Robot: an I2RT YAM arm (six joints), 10 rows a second.
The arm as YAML. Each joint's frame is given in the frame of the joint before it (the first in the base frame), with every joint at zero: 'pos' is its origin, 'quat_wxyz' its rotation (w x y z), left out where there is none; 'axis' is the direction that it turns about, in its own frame. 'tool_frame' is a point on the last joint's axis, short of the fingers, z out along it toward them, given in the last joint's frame.
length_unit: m
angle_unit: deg
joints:
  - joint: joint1
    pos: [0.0, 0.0, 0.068]
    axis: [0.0, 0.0, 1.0]
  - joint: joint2
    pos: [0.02, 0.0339, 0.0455]
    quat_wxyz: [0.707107, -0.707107, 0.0, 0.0]
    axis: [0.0, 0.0, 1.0]
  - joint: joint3
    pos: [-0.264, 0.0, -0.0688]
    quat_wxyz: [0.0, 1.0, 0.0, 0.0]
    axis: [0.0, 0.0, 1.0]
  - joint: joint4
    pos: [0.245, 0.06, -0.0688]
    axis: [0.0, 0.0, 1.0]
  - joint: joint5
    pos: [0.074, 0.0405, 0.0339]
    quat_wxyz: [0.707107, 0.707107, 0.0, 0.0]
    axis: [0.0, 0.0, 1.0]
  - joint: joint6
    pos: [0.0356, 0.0, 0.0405]
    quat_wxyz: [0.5, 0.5, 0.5, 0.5]
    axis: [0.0, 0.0, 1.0]
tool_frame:
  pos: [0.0, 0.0, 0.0]
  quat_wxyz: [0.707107, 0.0, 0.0, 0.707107]
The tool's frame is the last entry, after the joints.
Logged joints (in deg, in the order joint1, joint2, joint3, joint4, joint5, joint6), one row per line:
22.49 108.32 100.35 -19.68 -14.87 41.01
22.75 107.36 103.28 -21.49 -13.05 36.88
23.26 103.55 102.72 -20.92 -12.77 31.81
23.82 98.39 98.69 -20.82 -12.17 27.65
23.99 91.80 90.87 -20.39 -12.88 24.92
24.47 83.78 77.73 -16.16 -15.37 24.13
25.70 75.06 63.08 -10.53 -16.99 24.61
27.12 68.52 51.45 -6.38 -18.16 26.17
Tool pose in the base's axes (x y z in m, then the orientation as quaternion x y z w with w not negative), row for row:
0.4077 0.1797 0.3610 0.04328 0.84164 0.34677 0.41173
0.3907 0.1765 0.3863 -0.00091 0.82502 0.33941 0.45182
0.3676 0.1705 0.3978 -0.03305 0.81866 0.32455 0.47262
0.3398 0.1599 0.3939 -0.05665 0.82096 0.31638 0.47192
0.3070 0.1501 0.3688 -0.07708 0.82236 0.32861 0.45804
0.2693 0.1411 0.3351 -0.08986 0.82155 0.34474 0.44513
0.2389 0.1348 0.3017 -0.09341 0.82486 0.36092 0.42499
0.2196 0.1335 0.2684 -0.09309 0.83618 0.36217 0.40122
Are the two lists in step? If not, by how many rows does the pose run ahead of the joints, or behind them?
The pose runs 1 row ahead of the joints: the pose in row i belongs to the joints in row i + 1.
